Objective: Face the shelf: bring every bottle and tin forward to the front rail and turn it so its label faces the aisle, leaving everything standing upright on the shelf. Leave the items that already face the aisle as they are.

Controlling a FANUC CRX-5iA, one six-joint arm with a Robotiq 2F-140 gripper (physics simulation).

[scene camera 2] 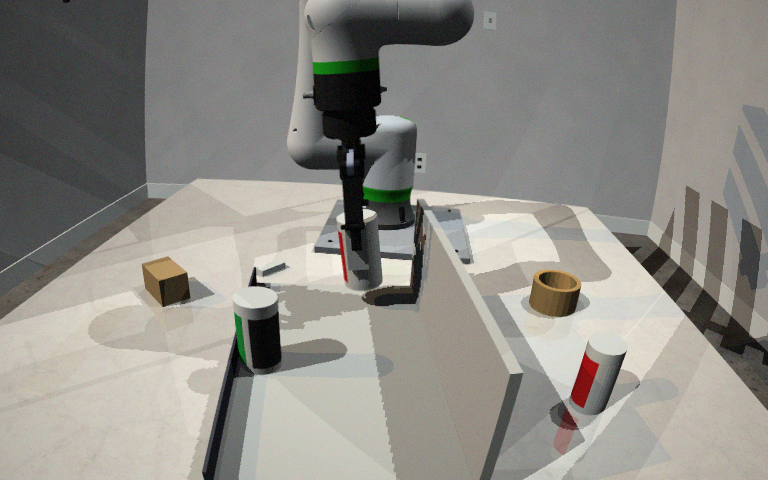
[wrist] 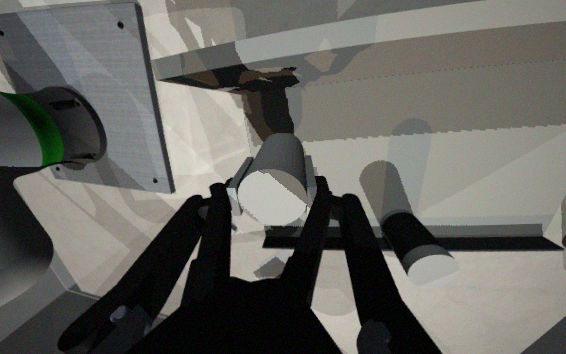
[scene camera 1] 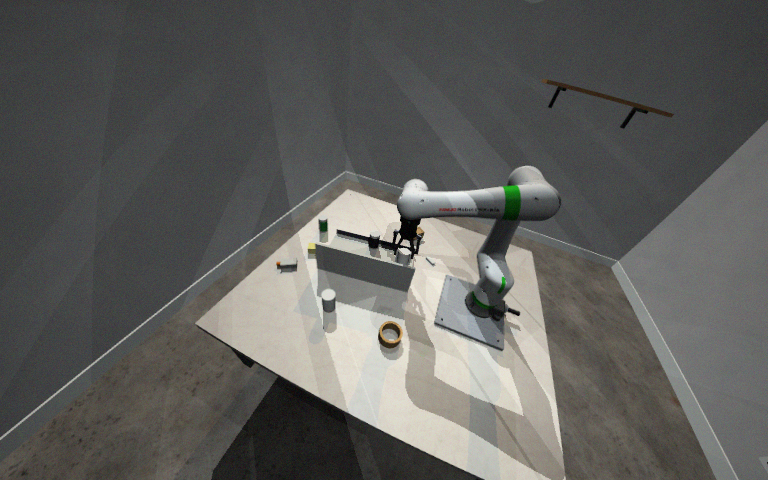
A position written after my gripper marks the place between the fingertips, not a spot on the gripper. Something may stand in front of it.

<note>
A brown box (scene camera 2: 165,280) and a tan ring (scene camera 2: 555,293) rest on the table. Further things: my gripper (scene camera 2: 358,258), a shelf back panel (scene camera 1: 374,270), a dark front rail (wrist: 535,243) and a shelf board (scene camera 1: 341,241).
My gripper shows as well in the wrist view (wrist: 279,167). The shelf board also shows in the wrist view (wrist: 467,151). The wrist view does not show the tan ring: it is out of frame.
</note>
